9 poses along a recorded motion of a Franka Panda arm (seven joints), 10 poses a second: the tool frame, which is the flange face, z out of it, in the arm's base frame.
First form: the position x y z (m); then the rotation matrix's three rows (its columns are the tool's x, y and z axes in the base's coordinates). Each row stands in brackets.
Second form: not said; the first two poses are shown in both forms.
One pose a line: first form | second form
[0.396 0.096 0.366], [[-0.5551 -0.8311 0.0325], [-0.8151 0.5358 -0.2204], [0.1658 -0.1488 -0.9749]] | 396 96 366 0.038 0.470 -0.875 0.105
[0.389 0.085 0.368], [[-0.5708 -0.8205 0.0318], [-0.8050 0.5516 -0.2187], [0.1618 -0.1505 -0.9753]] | 389 85 368 0.037 0.462 -0.880 0.105
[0.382 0.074 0.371], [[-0.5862 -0.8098 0.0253], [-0.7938 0.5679 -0.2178], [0.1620 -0.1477 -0.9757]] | 382 74 371 0.039 0.453 -0.885 0.103
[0.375 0.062 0.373], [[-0.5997 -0.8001 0.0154], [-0.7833 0.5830 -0.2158], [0.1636 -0.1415 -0.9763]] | 375 62 373 0.042 0.445 -0.889 0.101
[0.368 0.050 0.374], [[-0.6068 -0.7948 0.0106], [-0.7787 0.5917 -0.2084], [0.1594 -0.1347 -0.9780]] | 368 50 374 0.042 0.441 -0.891 0.096
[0.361 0.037 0.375], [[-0.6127 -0.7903 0.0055], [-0.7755 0.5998 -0.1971], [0.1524 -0.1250 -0.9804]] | 361 37 375 0.041 0.438 -0.893 0.090
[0.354 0.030 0.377], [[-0.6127 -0.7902 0.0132], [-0.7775 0.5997 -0.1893], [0.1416 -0.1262 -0.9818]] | 354 30 377 0.036 0.439 -0.894 0.088
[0.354 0.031 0.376], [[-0.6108 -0.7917 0.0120], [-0.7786 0.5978 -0.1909], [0.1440 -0.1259 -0.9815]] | 354 31 376 0.037 0.440 -0.893 0.089
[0.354 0.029 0.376], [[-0.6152 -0.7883 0.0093], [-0.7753 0.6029 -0.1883], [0.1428 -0.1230 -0.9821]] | 354 29 376 0.037 0.437 -0.894 0.087
